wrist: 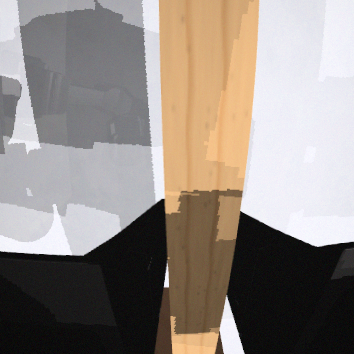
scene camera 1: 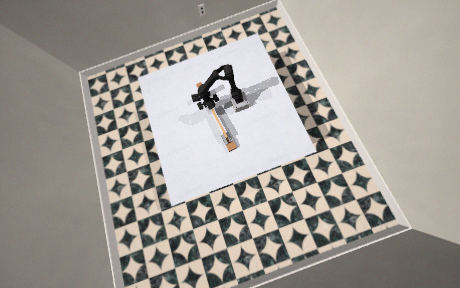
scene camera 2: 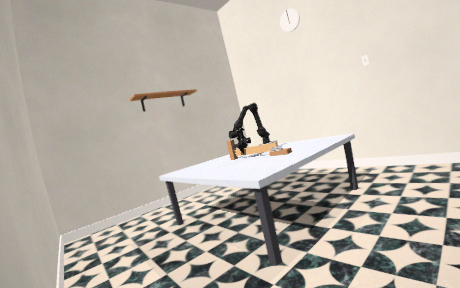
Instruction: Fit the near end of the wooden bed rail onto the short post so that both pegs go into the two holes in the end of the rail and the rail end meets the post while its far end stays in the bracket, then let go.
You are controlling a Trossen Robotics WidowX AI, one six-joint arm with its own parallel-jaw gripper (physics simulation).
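Places are measured from the arm's base along level axes (x ahead, y down, z left), in metres.
Where they show: gripper, fingertip midpoint: [wrist: 187, 206] [scene camera 2: 244, 153]; arm's base, link origin: [scene camera 1: 238, 99] [scene camera 2: 266, 142].
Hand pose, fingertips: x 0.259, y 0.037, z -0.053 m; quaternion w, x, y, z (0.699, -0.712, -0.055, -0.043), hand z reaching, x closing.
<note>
Things, the pixels of their top centre, and the offset from my fingertips. "spot": a spot on its surface instead. Level surfaces: height alone.
- wooden bed rail, top centre: [scene camera 2: 254, 145] [scene camera 1: 215, 115] dx -0.017, dy -0.054, dz +0.126 m
- short post, surface spot: [scene camera 1: 199, 85] spot: dx +0.022, dy -0.135, dz -0.136 m
- brown wood, surface spot: [wrist: 163, 325] spot: dx -0.001, dy +0.005, dz -0.113 m
- flat wooden block, top centre: [scene camera 2: 280, 149] [scene camera 1: 228, 141] dx -0.051, dy +0.008, dz +0.365 m
- white table, surface height: dy +0.043 m
The wooden bed rail [scene camera 1: 218, 119] [scene camera 2: 261, 149] [wrist: 207, 100] is a long light plank on edge. My gripper [scene camera 1: 210, 106] [scene camera 2: 243, 150] [wrist: 187, 206] is shut on it near the short post. The short post [scene camera 1: 199, 85] [scene camera 2: 232, 149] stands upright close to the rail's near end; brown wood [wrist: 163, 325] shows below the rail in the wrist view. The pegs, the holes and any gap at the post are hidden or too small to tell. The rail's other end lies at the small grey bracket [scene camera 1: 227, 138] by a flat wooden block [scene camera 1: 232, 147] [scene camera 2: 280, 152]; its seating cannot be made out.
The arm's base [scene camera 1: 240, 102] stands on the white table [scene camera 1: 175, 170] [scene camera 2: 215, 177], to one side of the rail. Shadows of the arm fall across the table top. A wall shelf [scene camera 2: 164, 95] hangs away from the table.
</note>
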